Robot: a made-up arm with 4 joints.
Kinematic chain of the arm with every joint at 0, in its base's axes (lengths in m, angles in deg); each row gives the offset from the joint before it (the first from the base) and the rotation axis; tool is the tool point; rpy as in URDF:
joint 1: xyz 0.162 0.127 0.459 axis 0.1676 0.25 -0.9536
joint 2: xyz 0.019 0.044 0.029 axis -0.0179 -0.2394 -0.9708
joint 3: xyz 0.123 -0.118 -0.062 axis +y
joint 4: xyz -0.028 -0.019 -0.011 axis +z
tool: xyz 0.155 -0.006 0.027 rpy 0 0 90
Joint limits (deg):
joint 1: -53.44..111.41
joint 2: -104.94..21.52
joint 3: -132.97..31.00
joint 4: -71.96..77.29
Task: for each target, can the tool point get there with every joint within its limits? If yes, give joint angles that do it. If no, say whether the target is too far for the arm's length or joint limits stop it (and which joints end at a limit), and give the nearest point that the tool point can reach.
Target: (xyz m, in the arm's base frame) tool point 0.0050 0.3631 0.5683
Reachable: no: joint limits stop it (at a limit: joint 1) | nearest point 0.0636 0.3313 0.4526 | short by 0.134 m
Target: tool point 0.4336 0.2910 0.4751
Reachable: yes | joints -37.81 -33.59 -17.07 -30.83
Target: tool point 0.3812 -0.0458 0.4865
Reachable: yes | joints 10.38 -6.00 -36.66 -20.73
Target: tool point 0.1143 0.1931 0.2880
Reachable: no: joint limits stop it (at a limit: joint 1, joint 3, joint 4) | nearest point 0.0768 0.2099 0.3783 | short by 0.099 m
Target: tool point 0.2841 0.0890 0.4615
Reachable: yes | joints 41.93 -12.44 -100.34 54.74
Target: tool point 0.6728 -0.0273 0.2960
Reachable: no: too far | nearest point 0.4658 0.0445 0.3343 | short by 0.222 m
